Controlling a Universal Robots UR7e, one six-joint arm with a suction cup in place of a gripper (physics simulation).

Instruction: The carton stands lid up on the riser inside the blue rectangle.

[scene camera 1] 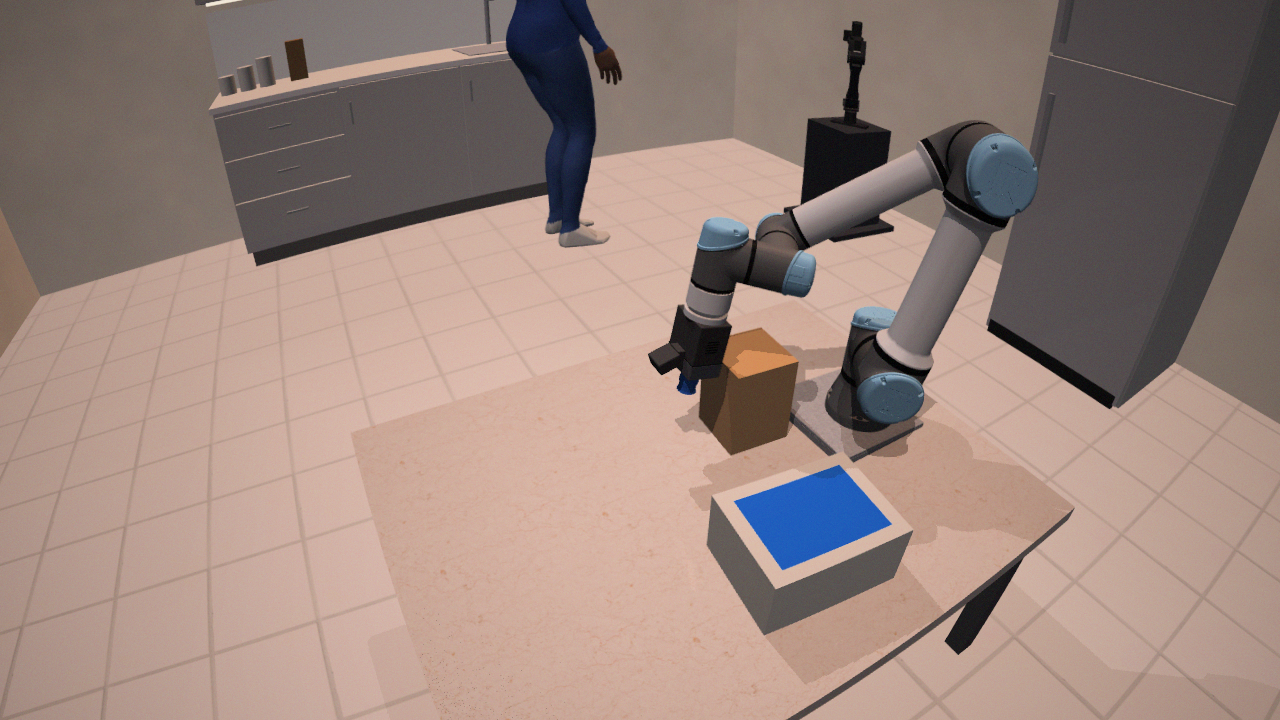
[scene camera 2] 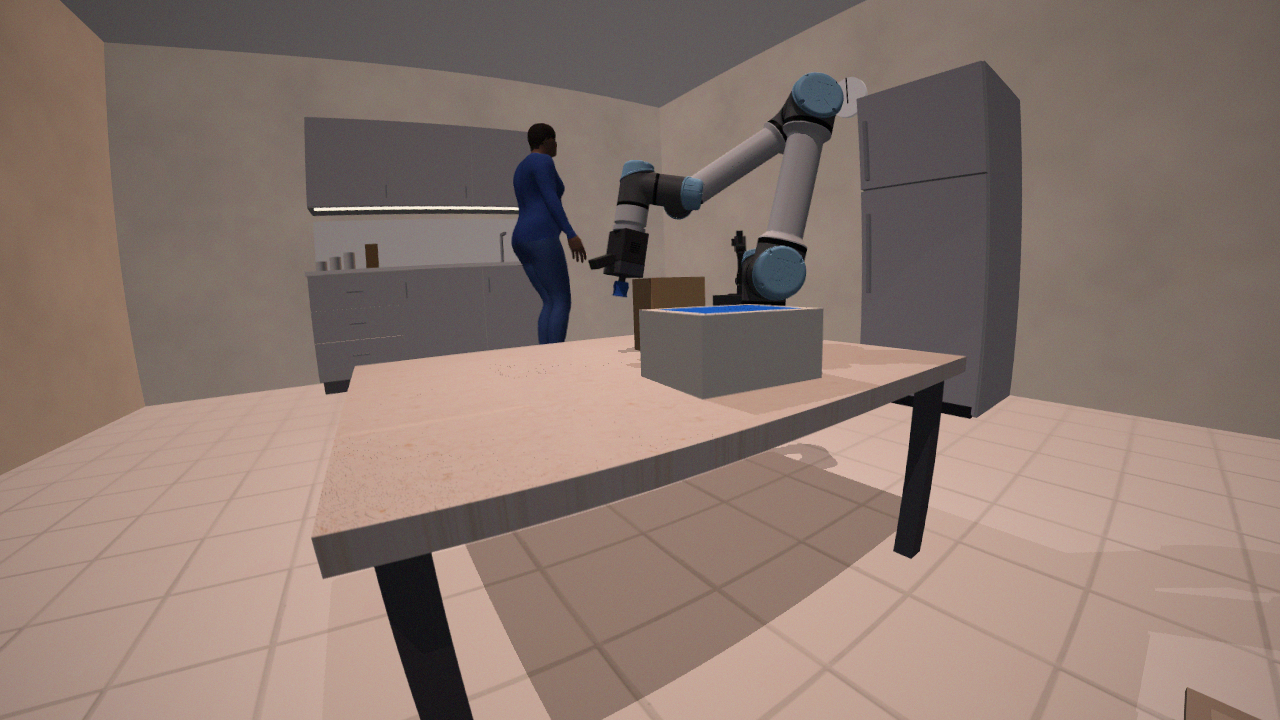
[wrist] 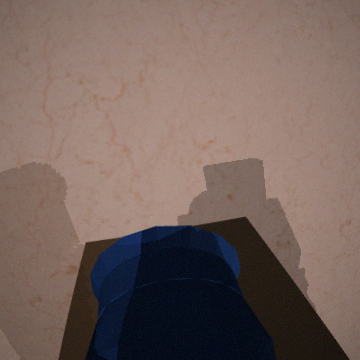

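Where they show: hand at its tool point: [scene camera 1: 686, 389] [scene camera 2: 619, 296] [wrist: 166, 282]; arm's base at its link origin: [scene camera 1: 859, 409].
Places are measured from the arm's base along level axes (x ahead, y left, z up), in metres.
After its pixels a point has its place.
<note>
The brown carton [scene camera 1: 750, 403] @(x 0.276, y -0.019, z 0.099 m) [scene camera 2: 669, 292] @(x 0.279, y -0.019, z 0.129 m) [wrist: 286, 286] @(x 0.304, y -0.144, z 0.068 m) stands upright on the table [scene camera 1: 536, 537] @(x 0.707, y 0.019, z -0.017 m) [scene camera 2: 536, 403] @(x 0.676, y 0.231, z -0.016 m) [wrist: 178, 89] @(x 0.409, y -0.108, z -0.016 m), close to the arm's base. My gripper [scene camera 1: 687, 386] [scene camera 2: 619, 289] [wrist: 164, 236], a blue suction cup, points straight down beside the carton's left side face, below its top edge. The cup's mouth hangs in the air above the table with nothing on it. The grey riser [scene camera 1: 805, 582] @(x 0.419, y 0.357, z 0.090 m) [scene camera 2: 729, 349] @(x 0.422, y 0.357, z 0.051 m) stands nearer the table's front edge. The blue rectangle [scene camera 1: 810, 515] @(x 0.346, y 0.263, z 0.104 m) [scene camera 2: 729, 309] @(x 0.357, y 0.282, z 0.104 m) on its top is bare.
A person in blue [scene camera 1: 563, 107] [scene camera 2: 542, 242] stands at the kitchen counter [scene camera 1: 357, 143] behind the table. A grey fridge [scene camera 1: 1146, 179] [scene camera 2: 930, 232] stands to the right. A black pedestal [scene camera 1: 840, 152] stands behind the arm.
</note>
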